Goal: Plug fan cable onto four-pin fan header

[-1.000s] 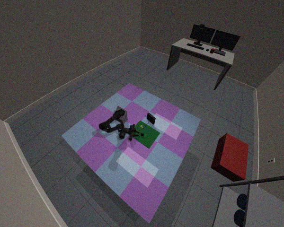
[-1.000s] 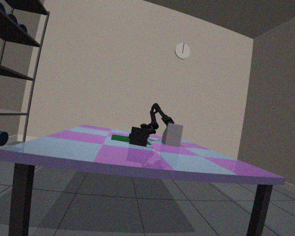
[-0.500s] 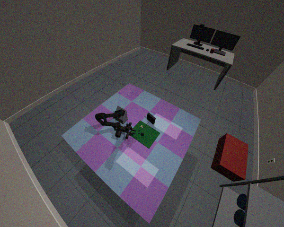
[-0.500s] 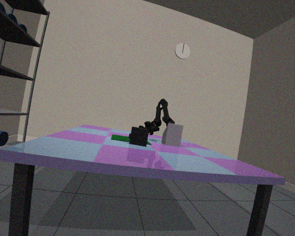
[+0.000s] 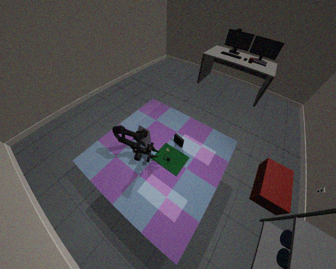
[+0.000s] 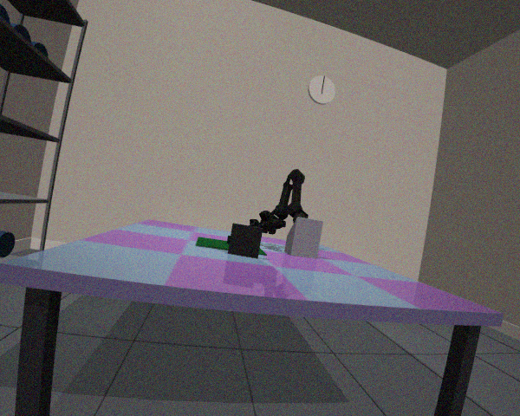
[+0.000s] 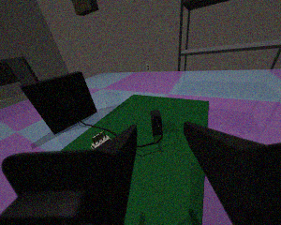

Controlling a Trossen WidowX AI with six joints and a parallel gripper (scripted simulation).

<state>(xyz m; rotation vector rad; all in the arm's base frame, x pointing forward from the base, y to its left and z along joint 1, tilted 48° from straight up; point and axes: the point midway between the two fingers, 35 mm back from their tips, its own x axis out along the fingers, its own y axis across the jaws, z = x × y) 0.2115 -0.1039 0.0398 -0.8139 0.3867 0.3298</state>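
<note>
Right now my gripper tip is 9 cm short of the dark fan plug, 7 cm above it and 4 cm to the right of it. The rest, counted from my gripper tip: white four-pin fan header: 13 cm to the left, 9 cm below, 2 cm ahead; then green board: 10 cm below, 9 cm ahead, 7 cm to the left; then black fan: 26 cm to the left, 6 cm ahead, 3 cm below.
</note>
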